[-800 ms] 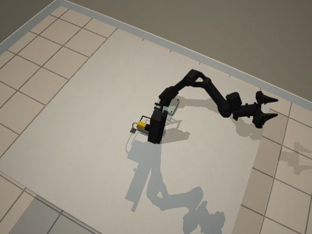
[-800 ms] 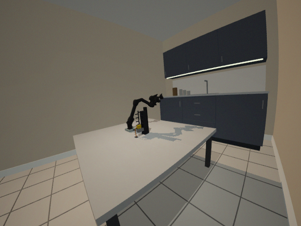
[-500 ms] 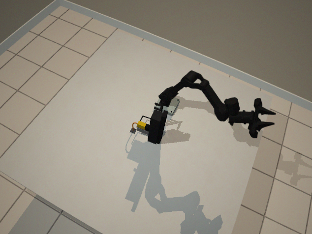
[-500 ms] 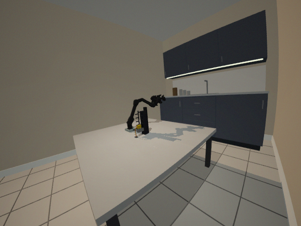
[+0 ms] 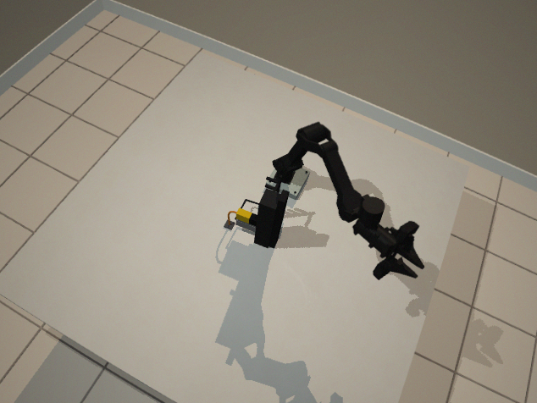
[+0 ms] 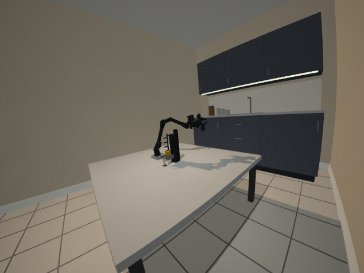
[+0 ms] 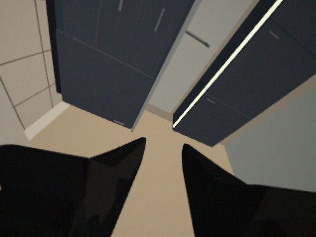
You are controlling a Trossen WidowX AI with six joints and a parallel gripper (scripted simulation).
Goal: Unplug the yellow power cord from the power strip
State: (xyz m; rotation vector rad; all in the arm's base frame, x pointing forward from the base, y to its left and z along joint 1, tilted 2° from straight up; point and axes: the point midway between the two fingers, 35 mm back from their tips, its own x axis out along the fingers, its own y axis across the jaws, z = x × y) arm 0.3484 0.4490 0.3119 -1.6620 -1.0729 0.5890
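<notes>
Now: gripper tip 50 cm to the left of the yellow plug, 24 cm above it and 11 cm past it.
</notes>
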